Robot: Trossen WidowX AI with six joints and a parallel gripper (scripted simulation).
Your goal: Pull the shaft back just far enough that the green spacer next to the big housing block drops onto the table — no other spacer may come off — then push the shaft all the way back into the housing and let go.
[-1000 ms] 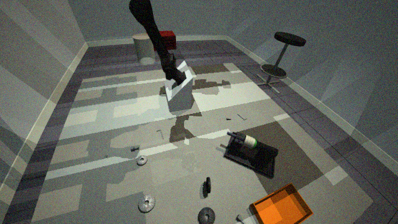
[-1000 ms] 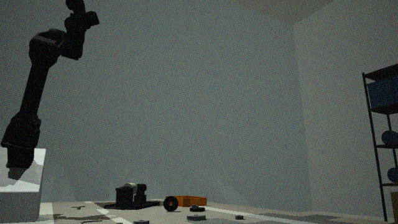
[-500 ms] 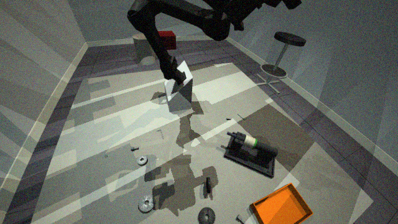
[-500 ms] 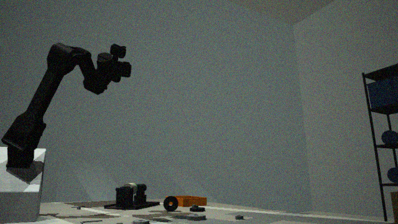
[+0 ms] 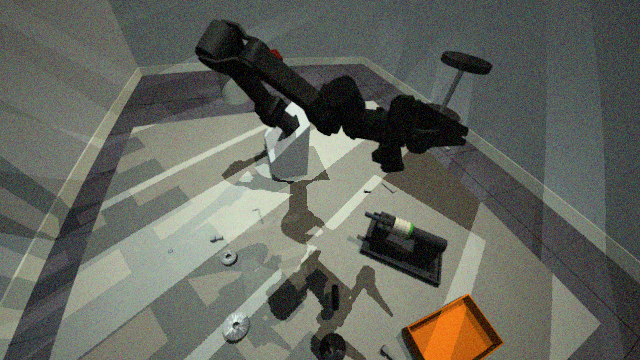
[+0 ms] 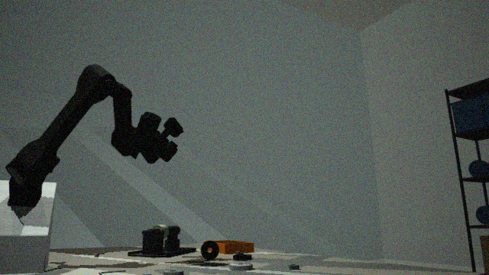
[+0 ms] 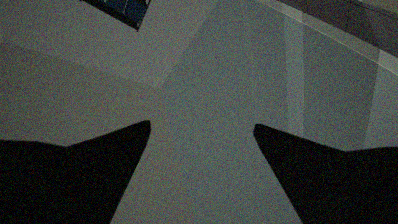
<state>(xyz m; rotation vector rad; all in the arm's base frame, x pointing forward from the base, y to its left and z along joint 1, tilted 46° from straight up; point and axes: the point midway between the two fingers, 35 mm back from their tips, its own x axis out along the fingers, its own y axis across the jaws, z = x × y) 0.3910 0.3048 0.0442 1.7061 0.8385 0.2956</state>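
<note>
Now: gripper tip 6 cm past the shaft, 2 cm to the right of it and 33 cm above it. The rest, counted from my gripper tip: green spacer (2 cm behind, 6 cm to the left, 33 cm below); then orange tray (23 cm ahead, 6 cm to the left, 40 cm below); then white spacer (4 cm behind, 4 cm to the left, 33 cm below).
</note>
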